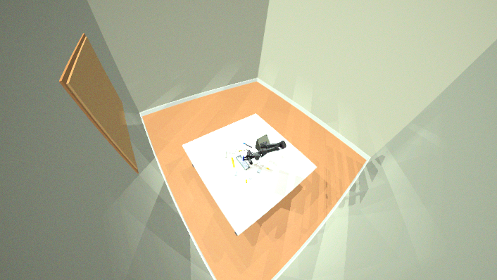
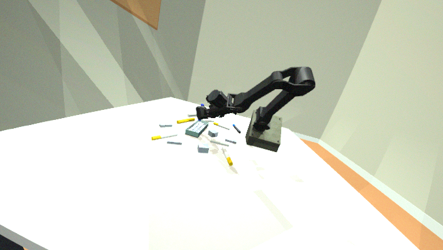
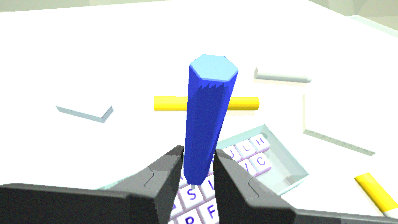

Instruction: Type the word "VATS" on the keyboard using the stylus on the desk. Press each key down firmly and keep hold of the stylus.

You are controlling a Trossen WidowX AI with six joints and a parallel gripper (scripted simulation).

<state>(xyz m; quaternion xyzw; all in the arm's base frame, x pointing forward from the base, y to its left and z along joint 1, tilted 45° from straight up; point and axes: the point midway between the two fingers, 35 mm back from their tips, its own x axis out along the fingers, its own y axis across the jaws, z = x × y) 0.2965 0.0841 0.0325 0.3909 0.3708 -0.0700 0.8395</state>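
The keyboard lies 70 mm below my gripper tip. Round my gripper tip: blue stylus (20 mm below); then yellow bar (110 mm ahead, 80 mm below, 60 mm to the right); then dark pen (250 mm to the right, 180 mm behind, 80 mm below).
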